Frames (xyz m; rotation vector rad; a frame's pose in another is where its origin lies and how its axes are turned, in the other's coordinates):
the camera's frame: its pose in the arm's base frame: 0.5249 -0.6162 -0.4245 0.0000 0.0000 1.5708
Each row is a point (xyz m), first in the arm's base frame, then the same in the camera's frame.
Working: the arm's base frame: its pose in the camera's frame: 0.6162 0.5249 0.4245 0.0000 0.0000 -1.5708

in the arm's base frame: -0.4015 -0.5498 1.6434
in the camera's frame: 0.0664 0.9264 2.0679
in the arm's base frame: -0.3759 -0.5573 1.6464
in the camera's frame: 0.0589 0.9008 2.0709
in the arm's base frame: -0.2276 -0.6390 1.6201
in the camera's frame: -0.0228 0.7525 2.0446
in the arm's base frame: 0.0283 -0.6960 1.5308
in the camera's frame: -0.0798 0.4966 1.9553
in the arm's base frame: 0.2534 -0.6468 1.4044
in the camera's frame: -0.0306 0.2715 1.8289
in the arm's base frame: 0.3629 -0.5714 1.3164
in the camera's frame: 0.0448 0.1620 1.7409
